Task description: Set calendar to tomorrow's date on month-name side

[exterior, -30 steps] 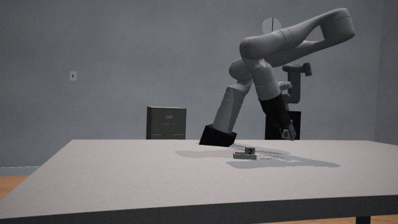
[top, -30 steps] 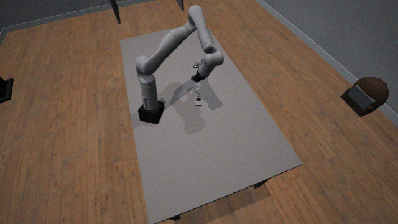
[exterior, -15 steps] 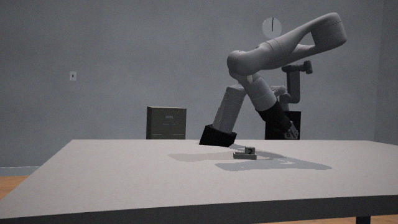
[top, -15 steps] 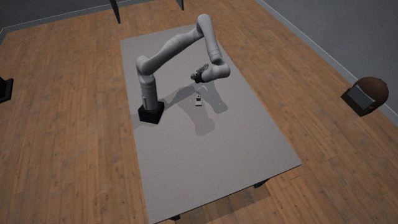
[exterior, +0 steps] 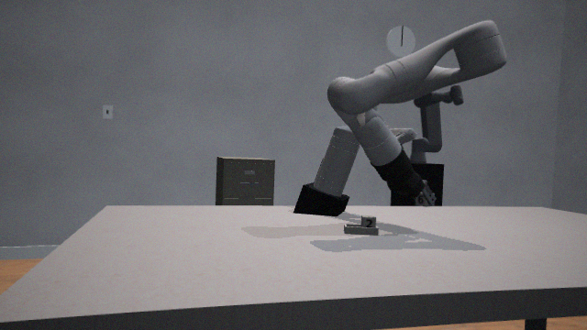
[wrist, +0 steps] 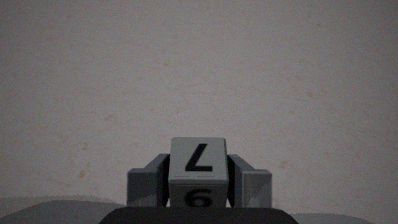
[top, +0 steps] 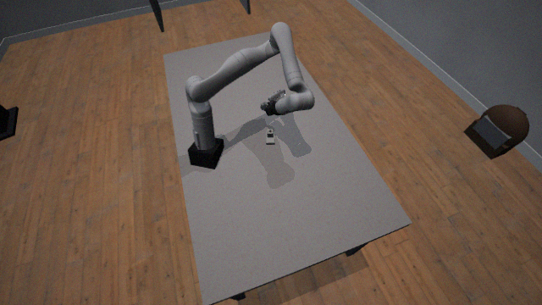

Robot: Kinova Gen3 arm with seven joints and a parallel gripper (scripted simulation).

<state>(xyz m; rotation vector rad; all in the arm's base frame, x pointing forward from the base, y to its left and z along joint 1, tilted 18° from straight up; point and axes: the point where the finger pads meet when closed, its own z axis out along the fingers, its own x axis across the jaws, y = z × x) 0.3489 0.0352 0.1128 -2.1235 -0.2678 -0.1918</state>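
My hand is 5 cm past the calendar tray, 14 cm to the left of it and 8 cm above it. Also, from my hand: digit cube (1 cm to the left, 1 cm below).
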